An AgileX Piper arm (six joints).
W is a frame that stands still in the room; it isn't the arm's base.
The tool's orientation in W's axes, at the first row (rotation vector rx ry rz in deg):
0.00 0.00 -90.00
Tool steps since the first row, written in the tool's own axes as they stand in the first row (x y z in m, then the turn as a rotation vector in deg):
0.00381 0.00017 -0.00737 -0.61 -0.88 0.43
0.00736 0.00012 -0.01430 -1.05 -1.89 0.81
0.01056 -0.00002 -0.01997 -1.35 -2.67 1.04
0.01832 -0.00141 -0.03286 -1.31 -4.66 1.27
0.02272 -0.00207 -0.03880 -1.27 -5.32 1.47
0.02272 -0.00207 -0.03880 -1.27 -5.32 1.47
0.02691 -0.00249 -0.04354 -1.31 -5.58 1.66
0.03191 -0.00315 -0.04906 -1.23 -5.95 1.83
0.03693 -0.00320 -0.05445 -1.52 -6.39 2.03
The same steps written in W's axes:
0.00017 -0.00381 -0.00737 -0.88 0.61 0.43
0.00012 -0.00736 -0.01430 -1.89 1.05 0.81
-0.00002 -0.01056 -0.01997 -2.67 1.35 1.04
-0.00141 -0.01832 -0.03286 -4.66 1.31 1.27
-0.00207 -0.02272 -0.03880 -5.32 1.27 1.47
-0.00207 -0.02272 -0.03880 -5.32 1.27 1.47
-0.00249 -0.02691 -0.04354 -5.58 1.31 1.66
-0.00315 -0.03191 -0.04906 -5.95 1.23 1.83
-0.00320 -0.03693 -0.05445 -6.39 1.52 2.03

